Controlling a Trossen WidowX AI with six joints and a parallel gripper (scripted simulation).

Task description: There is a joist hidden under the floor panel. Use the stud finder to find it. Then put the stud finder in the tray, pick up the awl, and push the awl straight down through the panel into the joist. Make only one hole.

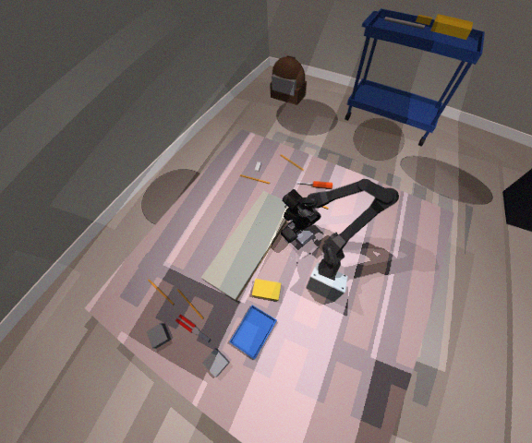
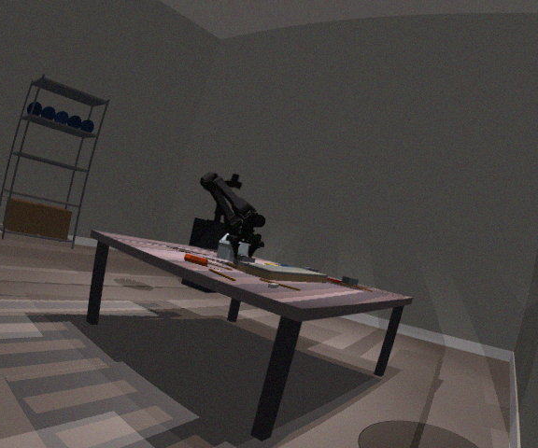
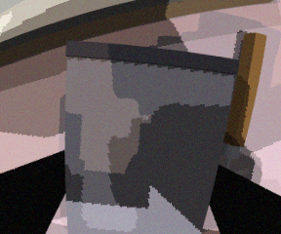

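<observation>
Now: the awl 70 mm to the right of my gripper tip, 30 mm below it and 20 mm behind it. The rest, counted from my gripper tip: yellow block 290 mm to the left, 40 mm ahead, 30 mm below; then stud finder 30 mm below, 10 mm to the right, 10 mm ahead; then blue tray 460 mm to the left, 30 mm below, 30 mm ahead.
</observation>
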